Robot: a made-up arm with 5 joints.
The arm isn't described. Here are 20 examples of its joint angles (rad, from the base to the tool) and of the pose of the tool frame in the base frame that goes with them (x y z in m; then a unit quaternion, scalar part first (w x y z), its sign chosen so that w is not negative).
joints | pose
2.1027 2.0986 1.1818 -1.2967 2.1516 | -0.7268 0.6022 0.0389 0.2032 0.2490 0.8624 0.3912
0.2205 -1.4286 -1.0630 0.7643 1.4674 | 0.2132 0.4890 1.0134 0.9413 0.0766 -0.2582 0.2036
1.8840 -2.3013 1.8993 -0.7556 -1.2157 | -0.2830 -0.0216 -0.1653 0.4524 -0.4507 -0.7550 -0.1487
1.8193 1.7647 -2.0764 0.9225 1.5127 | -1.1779 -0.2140 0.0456 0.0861 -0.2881 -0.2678 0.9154
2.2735 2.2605 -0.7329 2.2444 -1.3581 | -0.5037 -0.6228 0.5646 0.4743 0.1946 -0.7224 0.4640
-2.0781 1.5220 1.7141 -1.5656 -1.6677 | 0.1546 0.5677 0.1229 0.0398 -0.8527 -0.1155 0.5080
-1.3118 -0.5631 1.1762 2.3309 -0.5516 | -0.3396 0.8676 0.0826 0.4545 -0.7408 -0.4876 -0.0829
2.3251 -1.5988 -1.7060 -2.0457 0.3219 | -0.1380 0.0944 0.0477 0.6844 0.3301 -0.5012 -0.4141
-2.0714 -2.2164 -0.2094 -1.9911 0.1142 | -0.0416 0.1267 0.2464 0.3881 -0.4680 -0.3556 -0.7099
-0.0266 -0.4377 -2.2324 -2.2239 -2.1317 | 0.7271 0.4381 -0.0304 0.6643 0.6960 0.0919 0.2565
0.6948 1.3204 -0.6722 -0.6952 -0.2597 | -0.2101 0.4603 -0.0483 0.9437 -0.1947 0.1161 0.2409
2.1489 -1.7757 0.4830 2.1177 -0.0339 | 0.5973 0.2049 -0.3191 0.5370 0.1034 0.8014 0.2422
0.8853 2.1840 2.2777 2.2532 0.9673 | -0.7845 0.1799 -0.2387 0.6260 -0.0759 -0.7643 0.1352
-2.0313 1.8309 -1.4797 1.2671 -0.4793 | 0.8666 -0.0606 0.4269 0.6518 0.4486 0.4751 0.3849
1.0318 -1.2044 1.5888 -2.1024 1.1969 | 0.0399 -0.0486 -0.2045 0.0423 0.6745 0.1822 -0.7141
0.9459 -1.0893 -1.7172 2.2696 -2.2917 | 0.5652 0.9950 0.0533 0.2755 0.5667 0.4751 0.6142
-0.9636 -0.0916 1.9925 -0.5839 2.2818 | 0.3079 0.6991 0.8907 0.4355 0.5458 -0.0296 0.7152
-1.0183 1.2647 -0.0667 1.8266 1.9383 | 0.7118 -0.1346 -0.6429 0.4117 -0.5244 0.6927 -0.2750
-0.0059 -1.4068 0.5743 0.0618 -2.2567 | -0.1216 -0.4599 0.4703 0.4946 0.0676 0.6285 -0.5965
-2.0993 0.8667 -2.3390 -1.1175 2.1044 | 0.6606 -0.1956 0.5038 0.4908 0.8288 -0.2685 0.0005
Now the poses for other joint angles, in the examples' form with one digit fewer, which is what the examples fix.
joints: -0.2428 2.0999 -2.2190 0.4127 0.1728
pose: 0.009 -0.376 -0.621 0.011 -0.552 -0.562 0.616
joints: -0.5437 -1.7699 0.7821 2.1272 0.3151
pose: -0.455 0.252 0.592 0.782 -0.310 -0.335 0.425
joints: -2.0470 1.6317 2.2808 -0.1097 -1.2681
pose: 0.021 0.079 0.734 0.170 0.330 0.301 -0.879
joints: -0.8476 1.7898 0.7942 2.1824 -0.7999
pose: 0.722 -0.039 -0.584 0.277 0.931 -0.148 0.185
